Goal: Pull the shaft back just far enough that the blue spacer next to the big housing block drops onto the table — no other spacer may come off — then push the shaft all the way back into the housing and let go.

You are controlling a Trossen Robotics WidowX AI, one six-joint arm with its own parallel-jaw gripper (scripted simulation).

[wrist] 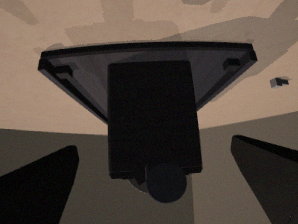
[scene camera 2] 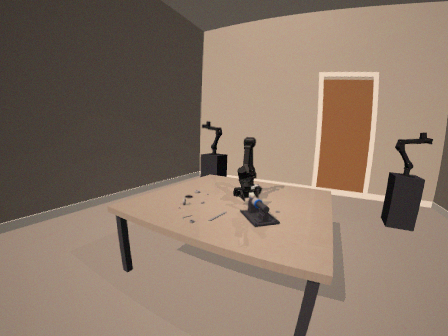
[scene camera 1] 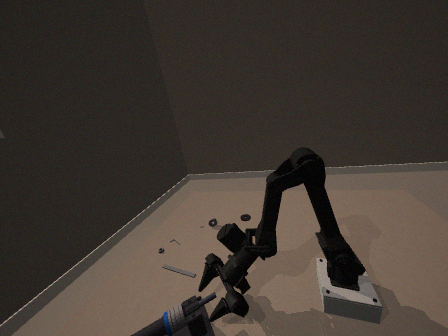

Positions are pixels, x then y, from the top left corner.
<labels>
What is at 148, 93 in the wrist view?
A dark housing block.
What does the gripper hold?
Nothing.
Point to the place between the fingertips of the gripper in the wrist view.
156, 149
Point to a shaft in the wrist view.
At 165, 182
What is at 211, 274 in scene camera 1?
The gripper.
</labels>
